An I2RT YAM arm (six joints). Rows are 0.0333 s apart.
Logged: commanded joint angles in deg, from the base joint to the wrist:
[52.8 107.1 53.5 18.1 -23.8 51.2]
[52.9 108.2 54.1 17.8 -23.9 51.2]
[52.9 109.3 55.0 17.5 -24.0 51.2]
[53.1 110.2 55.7 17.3 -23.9 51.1]
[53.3 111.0 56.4 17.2 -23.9 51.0]
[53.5 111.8 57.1 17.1 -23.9 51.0]
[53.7 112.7 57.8 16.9 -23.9 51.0]
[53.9 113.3 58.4 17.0 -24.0 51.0]
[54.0 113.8 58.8 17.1 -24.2 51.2]
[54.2 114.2 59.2 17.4 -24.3 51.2]
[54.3 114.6 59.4 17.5 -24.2 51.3]
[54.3 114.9 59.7 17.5 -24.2 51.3]
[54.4 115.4 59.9 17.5 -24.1 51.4]
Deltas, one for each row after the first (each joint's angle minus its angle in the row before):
[0.1 1.1 0.6 -0.3 -0.1 0.0]
[0.0 1.1 0.9 -0.3 -0.1 0.0]
[0.2 0.9 0.7 -0.2 0.1 -0.1]
[0.2 0.8 0.7 -0.1 0.0 -0.1]
[0.2 0.8 0.7 -0.1 0.0 0.0]
[0.2 0.9 0.7 -0.2 0.0 0.0]
[0.2 0.6 0.6 0.1 -0.1 0.0]
[0.1 0.5 0.4 0.1 -0.2 0.2]
[0.2 0.4 0.4 0.3 -0.1 0.0]
[0.1 0.4 0.2 0.1 0.1 0.1]
[0.0 0.3 0.3 0.0 0.0 0.0]
[0.1 0.5 0.2 0.0 0.1 0.1]

